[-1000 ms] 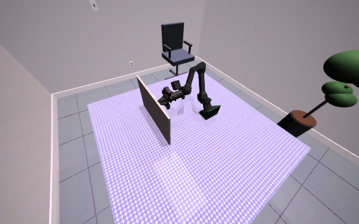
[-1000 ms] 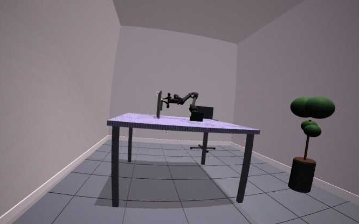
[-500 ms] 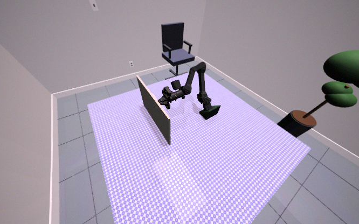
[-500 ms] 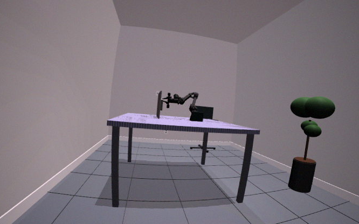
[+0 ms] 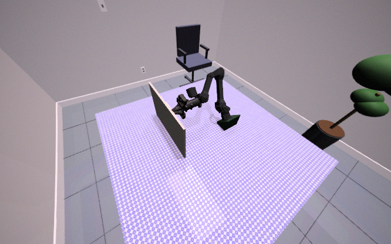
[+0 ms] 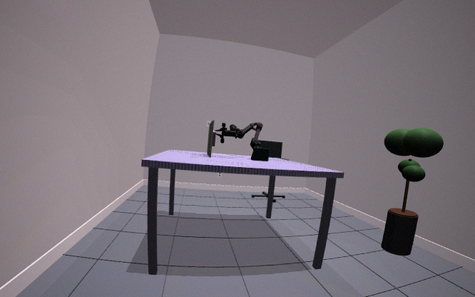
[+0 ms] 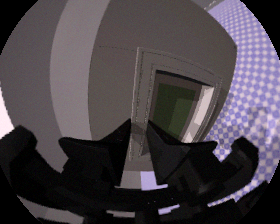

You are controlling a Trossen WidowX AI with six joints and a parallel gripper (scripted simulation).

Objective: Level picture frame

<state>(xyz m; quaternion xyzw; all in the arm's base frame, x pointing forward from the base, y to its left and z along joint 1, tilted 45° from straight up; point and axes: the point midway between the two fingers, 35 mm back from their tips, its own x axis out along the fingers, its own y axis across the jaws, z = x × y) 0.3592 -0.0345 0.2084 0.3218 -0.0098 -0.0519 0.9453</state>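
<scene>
Now: gripper tip 1 cm short of the picture frame, 1 cm to the left of it and 5 cm above it. Also, from my gripper tip: wall panel 2 cm ahead, 1 cm to the right, 7 cm below.
</scene>
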